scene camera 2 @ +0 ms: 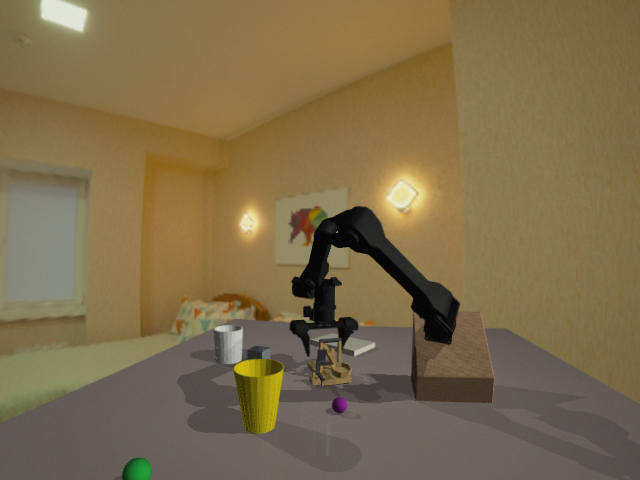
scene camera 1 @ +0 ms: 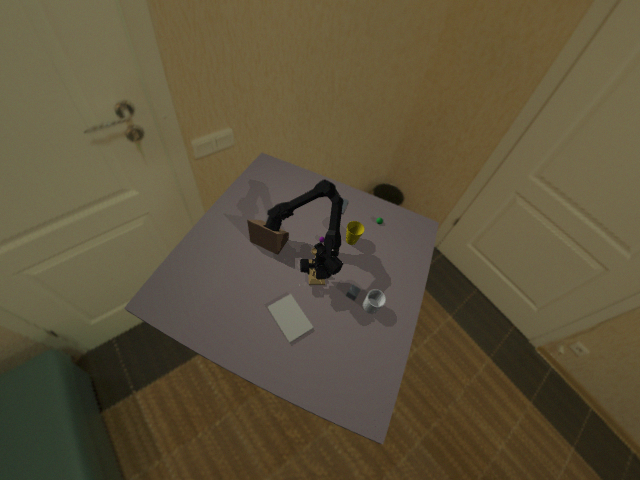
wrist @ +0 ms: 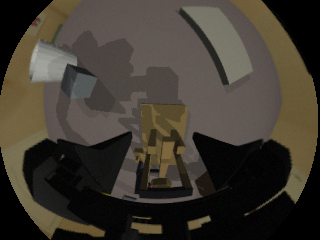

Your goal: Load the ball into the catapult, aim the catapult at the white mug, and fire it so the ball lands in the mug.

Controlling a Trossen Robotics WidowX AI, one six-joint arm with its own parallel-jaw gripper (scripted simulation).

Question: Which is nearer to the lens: the wooden catapult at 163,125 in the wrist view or the white slab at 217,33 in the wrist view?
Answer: The wooden catapult.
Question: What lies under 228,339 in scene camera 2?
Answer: A white mug.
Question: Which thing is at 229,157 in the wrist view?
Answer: My gripper.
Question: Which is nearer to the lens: the wooden catapult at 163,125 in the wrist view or the white mug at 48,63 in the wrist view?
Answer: The wooden catapult.
